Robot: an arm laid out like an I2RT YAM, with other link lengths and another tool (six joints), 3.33 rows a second.
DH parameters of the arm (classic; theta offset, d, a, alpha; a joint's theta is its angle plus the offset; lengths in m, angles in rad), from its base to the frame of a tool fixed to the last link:
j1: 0 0.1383 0.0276 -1.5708
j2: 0 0 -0.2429 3.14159
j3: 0.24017 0 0.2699 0
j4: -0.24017 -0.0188 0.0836 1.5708
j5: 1.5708 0.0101 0 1.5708
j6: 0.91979 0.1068 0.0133 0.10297
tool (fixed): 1.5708 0.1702 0 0
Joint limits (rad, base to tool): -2.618..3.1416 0..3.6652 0..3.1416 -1.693..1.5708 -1.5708..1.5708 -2.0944..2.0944
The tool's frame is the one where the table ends.
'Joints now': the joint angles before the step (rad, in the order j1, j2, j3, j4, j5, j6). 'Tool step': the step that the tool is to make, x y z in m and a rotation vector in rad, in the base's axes. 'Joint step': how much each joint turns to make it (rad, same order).
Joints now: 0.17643 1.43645 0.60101 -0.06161 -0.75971 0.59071
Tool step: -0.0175 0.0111 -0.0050 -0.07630 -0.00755 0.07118
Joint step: 0.07454 -0.01503 0.03584 -0.09844 0.06265 -0.05820
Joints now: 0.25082 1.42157 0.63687 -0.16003 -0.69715 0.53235
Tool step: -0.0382 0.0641 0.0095 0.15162 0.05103 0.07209
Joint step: 0.13627 0.02757 -0.08595 0.25092 -0.08234 0.20494
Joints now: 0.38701 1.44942 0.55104 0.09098 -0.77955 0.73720
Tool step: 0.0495 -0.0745 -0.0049 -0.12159 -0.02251 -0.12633
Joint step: -0.18464 -0.02385 0.08933 -0.24249 0.05685 -0.16899
